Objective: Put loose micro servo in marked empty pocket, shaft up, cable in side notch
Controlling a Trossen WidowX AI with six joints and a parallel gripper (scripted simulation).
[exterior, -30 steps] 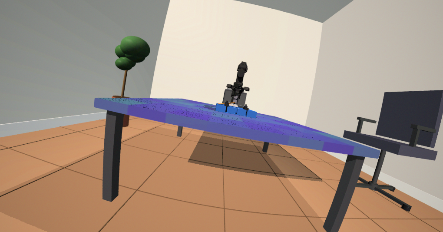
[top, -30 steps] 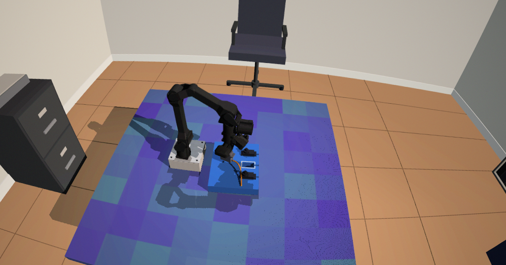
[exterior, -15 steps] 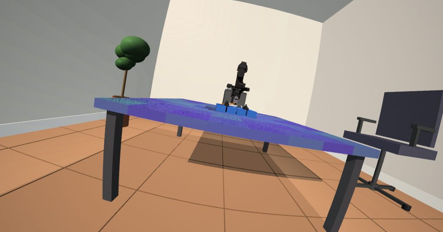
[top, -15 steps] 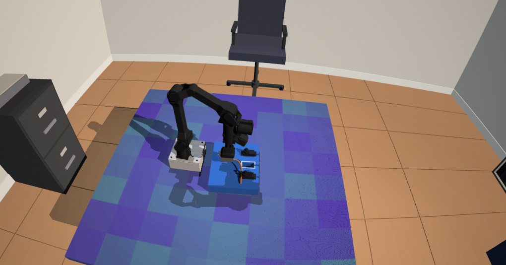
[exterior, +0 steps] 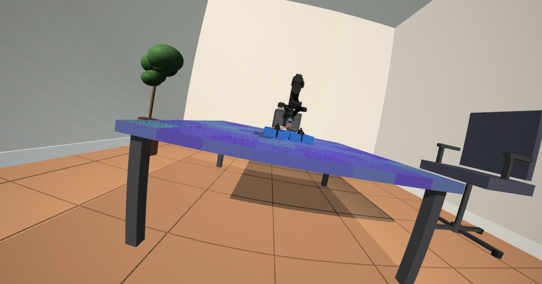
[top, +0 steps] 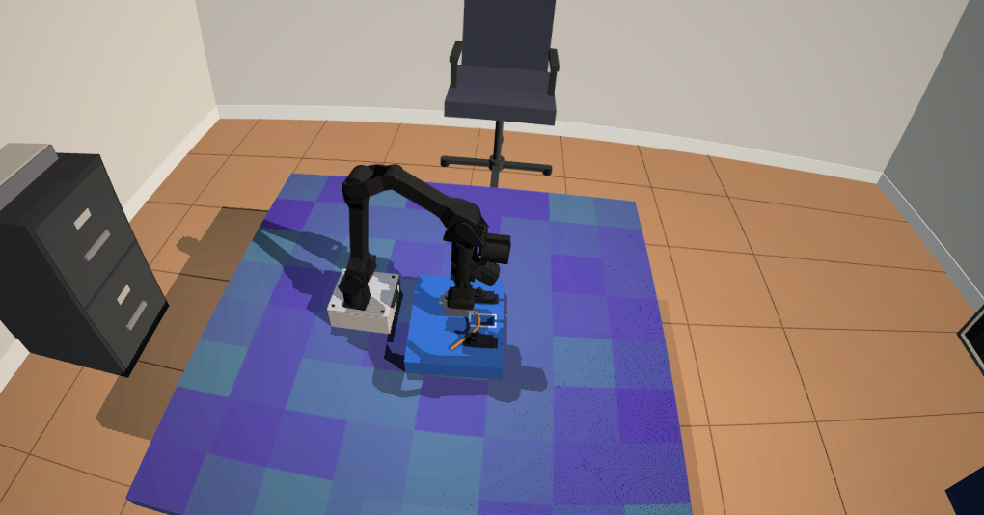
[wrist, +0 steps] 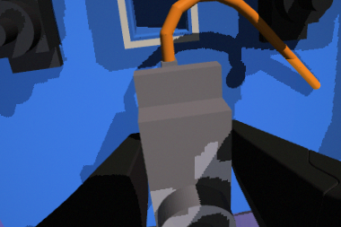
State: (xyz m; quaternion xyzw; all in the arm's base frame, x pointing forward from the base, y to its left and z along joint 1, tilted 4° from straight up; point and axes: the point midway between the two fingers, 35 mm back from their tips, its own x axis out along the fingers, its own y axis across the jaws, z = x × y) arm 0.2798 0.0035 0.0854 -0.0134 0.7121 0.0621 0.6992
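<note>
My gripper tip is 10 cm above the blue deck and 5 cm past it.
</note>
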